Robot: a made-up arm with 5 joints.
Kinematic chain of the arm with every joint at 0, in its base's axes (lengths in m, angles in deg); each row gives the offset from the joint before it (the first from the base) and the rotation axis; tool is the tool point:
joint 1: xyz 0 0 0.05 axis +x
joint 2: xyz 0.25 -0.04 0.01 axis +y
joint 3: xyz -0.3 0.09 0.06 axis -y
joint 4: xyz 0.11 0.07 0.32 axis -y
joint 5: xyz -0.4 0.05 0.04 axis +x
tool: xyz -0.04 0 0.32
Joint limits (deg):
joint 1: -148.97..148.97
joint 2: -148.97..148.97
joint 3: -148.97..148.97
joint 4: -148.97..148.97
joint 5: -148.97..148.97
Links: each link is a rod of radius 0.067 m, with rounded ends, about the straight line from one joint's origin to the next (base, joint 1, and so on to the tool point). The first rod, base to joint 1, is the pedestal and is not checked.
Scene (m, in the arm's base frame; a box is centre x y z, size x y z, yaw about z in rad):
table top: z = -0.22
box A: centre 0.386 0.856 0.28 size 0.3 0.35 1 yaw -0.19
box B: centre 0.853 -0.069 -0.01 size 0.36 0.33 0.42 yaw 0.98
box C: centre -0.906 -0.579 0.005 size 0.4 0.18 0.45 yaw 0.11
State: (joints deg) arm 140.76 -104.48 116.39 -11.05 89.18
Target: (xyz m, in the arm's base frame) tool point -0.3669 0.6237 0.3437
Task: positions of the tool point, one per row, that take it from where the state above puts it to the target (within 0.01 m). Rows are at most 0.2 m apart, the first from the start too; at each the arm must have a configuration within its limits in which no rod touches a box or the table.
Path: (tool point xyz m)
1: 0.6713 0.4586 0.3955
2: 0.5178 0.5035 0.4784
3: 0.3464 0.5210 0.5298
4: 0.1679 0.5114 0.5454
5: -0.0063 0.4774 0.5229
6: -0.1650 0.4229 0.4628
7: -0.2669 0.5367 0.4283
8: -0.3668 0.6237 0.3437

